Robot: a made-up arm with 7 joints. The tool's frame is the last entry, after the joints. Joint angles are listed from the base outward. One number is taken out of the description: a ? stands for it. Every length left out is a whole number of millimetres.
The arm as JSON. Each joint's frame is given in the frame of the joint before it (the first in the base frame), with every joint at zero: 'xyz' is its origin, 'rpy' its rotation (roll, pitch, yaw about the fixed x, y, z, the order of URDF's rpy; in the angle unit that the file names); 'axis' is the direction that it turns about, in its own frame. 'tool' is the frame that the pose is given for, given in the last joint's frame.
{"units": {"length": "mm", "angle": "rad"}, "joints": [
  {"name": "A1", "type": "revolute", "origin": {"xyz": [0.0, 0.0, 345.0], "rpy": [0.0, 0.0, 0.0]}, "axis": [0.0, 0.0, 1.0]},
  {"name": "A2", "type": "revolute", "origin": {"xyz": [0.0, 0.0, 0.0], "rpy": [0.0, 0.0, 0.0]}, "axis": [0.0, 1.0, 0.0]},
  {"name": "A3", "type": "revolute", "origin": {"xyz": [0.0, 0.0, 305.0], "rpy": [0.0, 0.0, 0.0]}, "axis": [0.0, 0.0, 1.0]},
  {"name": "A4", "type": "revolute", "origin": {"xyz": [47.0, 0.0, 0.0], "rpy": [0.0, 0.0, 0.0]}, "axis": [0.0, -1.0, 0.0]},
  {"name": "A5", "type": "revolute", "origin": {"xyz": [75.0, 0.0, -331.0], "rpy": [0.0, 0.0, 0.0]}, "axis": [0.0, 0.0, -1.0]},
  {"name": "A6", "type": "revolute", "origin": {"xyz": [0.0, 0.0, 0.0], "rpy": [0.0, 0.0, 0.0]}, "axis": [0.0, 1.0, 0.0]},
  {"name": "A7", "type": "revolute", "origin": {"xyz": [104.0, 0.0, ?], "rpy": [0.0, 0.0, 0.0]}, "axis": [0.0, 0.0, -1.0]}
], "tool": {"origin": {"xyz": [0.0, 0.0, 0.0], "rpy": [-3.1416, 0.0, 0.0]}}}
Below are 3 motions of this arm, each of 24 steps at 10 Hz.
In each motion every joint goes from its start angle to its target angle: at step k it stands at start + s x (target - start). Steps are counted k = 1, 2, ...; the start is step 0. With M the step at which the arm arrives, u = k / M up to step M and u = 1 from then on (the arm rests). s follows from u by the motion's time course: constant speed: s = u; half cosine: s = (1 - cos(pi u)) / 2; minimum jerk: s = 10 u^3 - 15 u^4 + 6 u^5.
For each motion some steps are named. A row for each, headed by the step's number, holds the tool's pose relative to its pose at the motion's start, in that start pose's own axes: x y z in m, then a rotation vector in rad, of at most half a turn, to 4 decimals.
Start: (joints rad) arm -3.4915 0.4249 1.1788 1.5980 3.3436 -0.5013 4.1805
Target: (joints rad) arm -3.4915 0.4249 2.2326 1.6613 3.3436 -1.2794 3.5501
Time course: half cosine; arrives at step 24
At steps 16, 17, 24:
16: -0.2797 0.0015 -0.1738 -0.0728 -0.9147 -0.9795
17: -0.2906 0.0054 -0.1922 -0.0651 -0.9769 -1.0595
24: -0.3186 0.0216 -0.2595 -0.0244 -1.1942 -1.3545

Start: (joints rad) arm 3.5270 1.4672 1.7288 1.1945 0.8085 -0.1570 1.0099
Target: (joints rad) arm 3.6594 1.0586 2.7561 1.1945 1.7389 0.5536 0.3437
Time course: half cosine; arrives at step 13
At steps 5, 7, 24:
5: -0.1886 0.1368 0.0193 -0.3382 -0.3782 -0.1364
7: -0.3097 0.2678 -0.0165 -0.5959 -0.6793 -0.2200
24: -0.4502 0.5123 -0.1996 -1.0680 -1.2521 -0.2356

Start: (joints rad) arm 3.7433 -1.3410 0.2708 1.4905 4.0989 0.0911 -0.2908
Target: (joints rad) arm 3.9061 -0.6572 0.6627 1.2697 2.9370 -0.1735 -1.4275
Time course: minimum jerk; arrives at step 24
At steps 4, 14, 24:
4: 0.0163 -0.0080 0.0038 -0.0012 0.0417 -0.0720
14: 0.2698 -0.1205 -0.0286 -0.5167 0.6595 -1.2251
24: 0.3685 -0.1559 -0.0906 -1.1665 0.6973 -1.7334

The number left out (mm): -133.0
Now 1 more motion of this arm.
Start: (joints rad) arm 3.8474 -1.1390 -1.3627 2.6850 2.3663 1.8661 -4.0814
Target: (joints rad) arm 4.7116 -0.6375 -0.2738 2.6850 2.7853 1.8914 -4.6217
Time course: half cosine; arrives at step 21
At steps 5, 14, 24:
5: 0.0461 -0.0457 -0.0188 -0.1417 -0.2134 0.0249
14: 0.2843 -0.1861 -0.0774 -0.4015 -1.4870 0.0668
24: 0.3940 -0.2156 -0.0751 -0.2878 -2.0699 0.0967

